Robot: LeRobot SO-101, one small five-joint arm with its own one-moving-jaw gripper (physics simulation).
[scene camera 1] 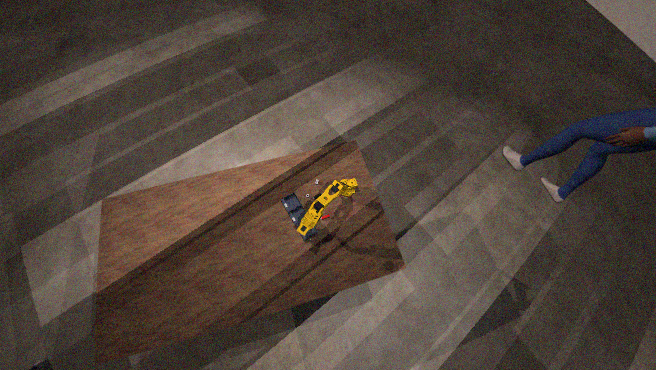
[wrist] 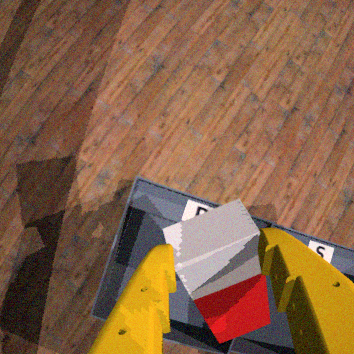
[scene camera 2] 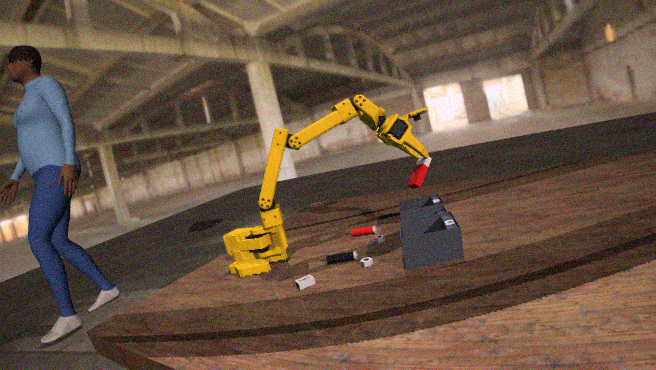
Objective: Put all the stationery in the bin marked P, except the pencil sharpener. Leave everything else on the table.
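My gripper is shut on a red-and-white eraser. Its jaws press on the white end, and the red end hangs down. The eraser is in the air above the dark grey row of bins. In the wrist view it shows over the bin marked P and covers part of that bin's label and inside. In scene camera 2 the bin letters are too small to read. A small white block, apparently the pencil sharpener, lies on the table near the arm's base.
A red cylinder, a black cylinder, a white hex nut and a shaded nut lie between arm base and bins. The S label marks the bin beside P.
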